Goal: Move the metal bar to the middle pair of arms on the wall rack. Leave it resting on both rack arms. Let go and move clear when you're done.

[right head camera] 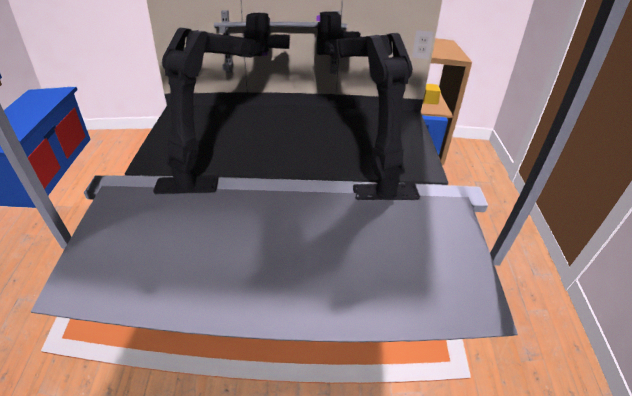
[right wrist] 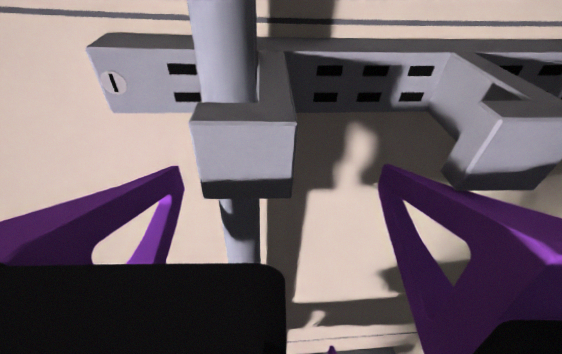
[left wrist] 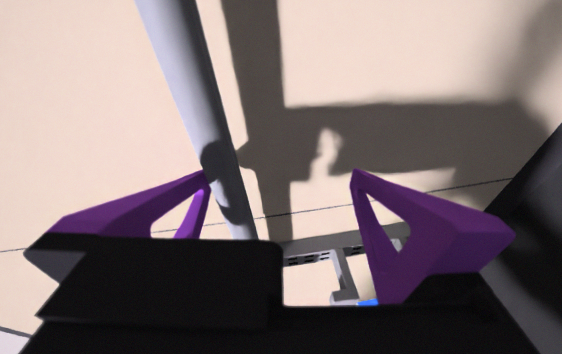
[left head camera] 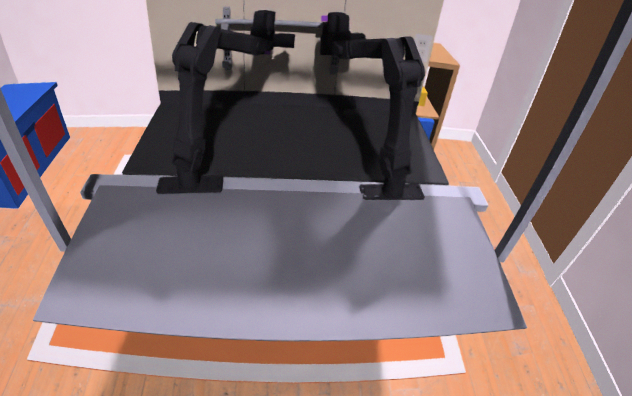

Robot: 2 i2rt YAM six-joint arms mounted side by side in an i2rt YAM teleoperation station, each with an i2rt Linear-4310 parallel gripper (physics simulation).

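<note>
The grey metal bar [left head camera: 300, 23] [right head camera: 295, 24] [left wrist: 192, 90] [right wrist: 225, 50] lies level along the wall. In the right wrist view it sits on the top arm [right wrist: 245, 150] of the wall rack [right wrist: 145, 75]; the middle arm [right wrist: 520, 145] is bare. Its contact with the other upright [left head camera: 227, 60] [right head camera: 228, 65] is unclear. My left gripper [left wrist: 280, 176] is open, the bar crossing the view between its fingertips, close to the left one. My right gripper [right wrist: 280, 176] is open, the bar between its fingertips in view, nearer the left one. Both grippers are mostly hidden in the head views.
A black table surface [left head camera: 285, 140] [right head camera: 285, 140] lies below the arms, with a grey surface [left head camera: 200, 240] [right head camera: 200, 240] in front. A wooden shelf [left head camera: 445, 56] [right head camera: 452, 52] stands at the right by a wall outlet [right head camera: 423, 45]. A blue cabinet [left head camera: 30, 95] [right head camera: 45, 100] stands at the left.
</note>
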